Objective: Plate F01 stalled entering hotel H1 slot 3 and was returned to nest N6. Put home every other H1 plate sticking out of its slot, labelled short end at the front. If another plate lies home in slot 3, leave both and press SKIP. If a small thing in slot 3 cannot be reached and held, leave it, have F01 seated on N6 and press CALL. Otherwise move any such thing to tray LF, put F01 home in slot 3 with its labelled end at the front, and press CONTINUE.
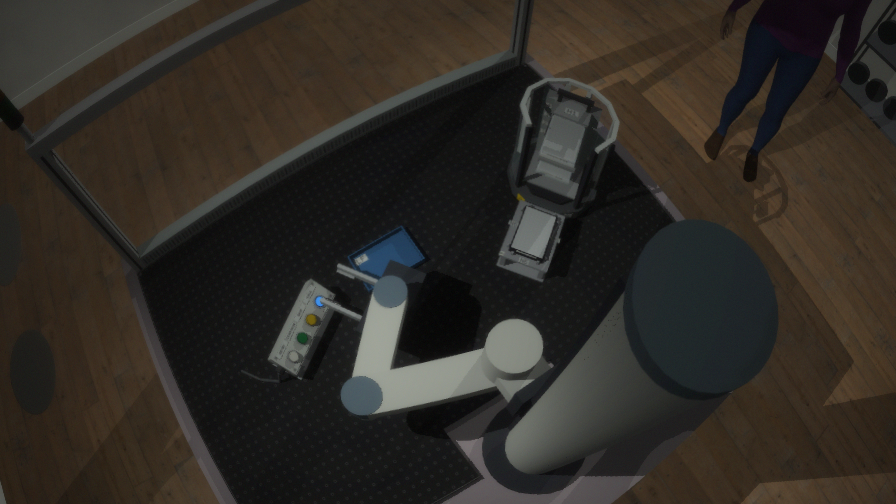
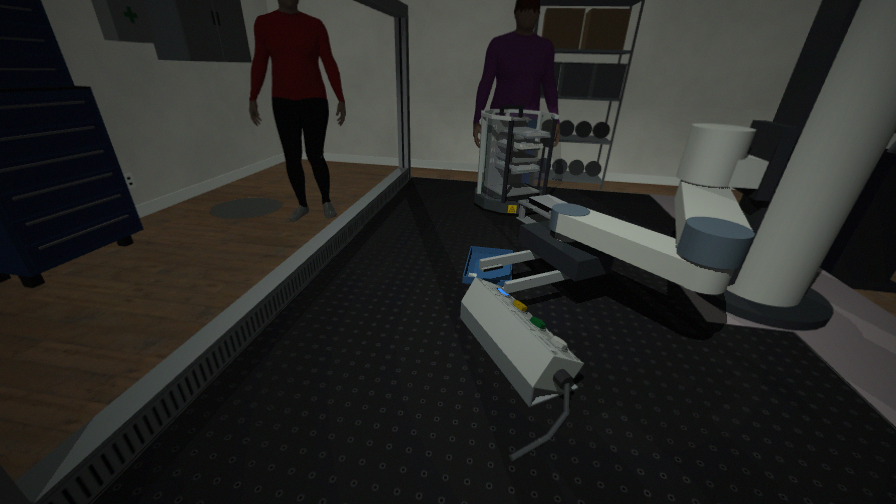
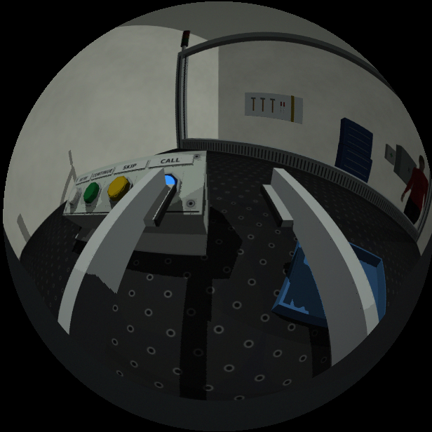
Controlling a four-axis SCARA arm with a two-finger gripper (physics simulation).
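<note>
The white button box [image 1: 289, 325] [image 2: 501, 341] [image 3: 180, 232] stands on the mat. Its CALL button [image 1: 319, 300] [image 2: 503, 291] [image 3: 171, 179] glows bright blue. My gripper [image 1: 330, 284] [image 2: 493, 275] [image 3: 218, 176] is low and shut to its narrow gap, empty; one finger's tip is at the CALL button, partly covering it, and the other is beyond the box's end. A plate [image 1: 534, 230] lies on nest N6 [image 1: 523, 269], looking level. Hotel H1 [image 1: 571, 111] [image 2: 508, 159] holds several plates; what is in slot 3 cannot be told. Tray LF [image 1: 401, 250] [image 2: 479, 252] is partly under the gripper.
The yellow SKIP button [image 1: 312, 319] [image 2: 520, 305] [image 3: 119, 187] and green CONTINUE button [image 1: 302, 338] [image 2: 537, 322] [image 3: 91, 192] sit beside CALL. A cable [image 2: 551, 432] leaves the box. A low vented rail [image 1: 325, 144] [image 2: 250, 313] edges the mat. Two people stand outside.
</note>
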